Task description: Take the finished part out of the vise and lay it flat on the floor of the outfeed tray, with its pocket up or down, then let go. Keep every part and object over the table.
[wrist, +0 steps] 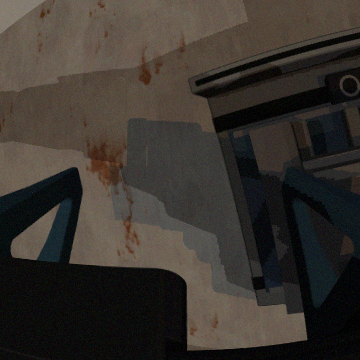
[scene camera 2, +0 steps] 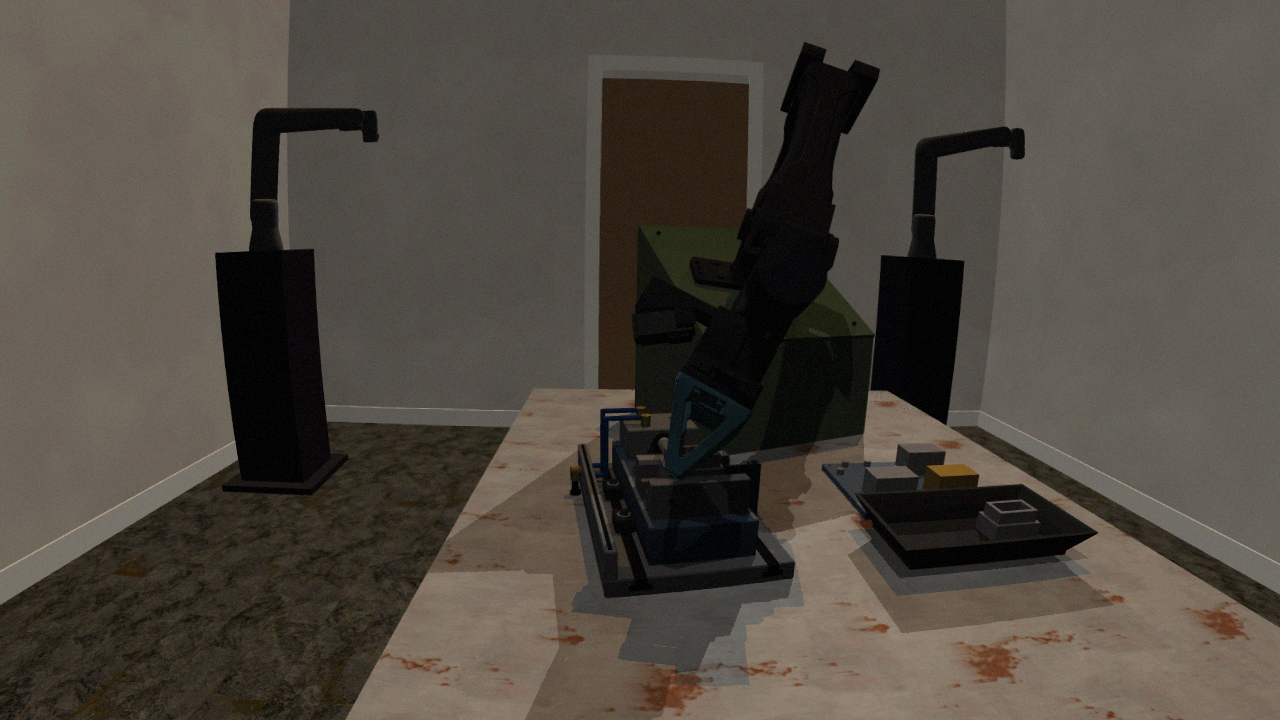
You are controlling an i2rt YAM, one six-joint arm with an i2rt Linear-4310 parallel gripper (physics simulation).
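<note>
The vise stands mid-table, with a blue body and dark grey jaws on a railed base. The finished part cannot be told apart in the vise; the gripper hides some of the jaw area in the scene view. My gripper is open, with teal fingers wide apart and bare table between them in the wrist view. In the scene view it appears tilted over the vise's jaws. The dark outfeed tray lies to the right. A light grey part with a rectangular pocket facing up sits inside it.
Behind the tray, a blue plate bears grey blocks and a yellow block. A large green slanted box stands behind the arm. Thin blue bent pipes rise at the vise's left. Two other arms stand on dark pedestals beyond the table.
</note>
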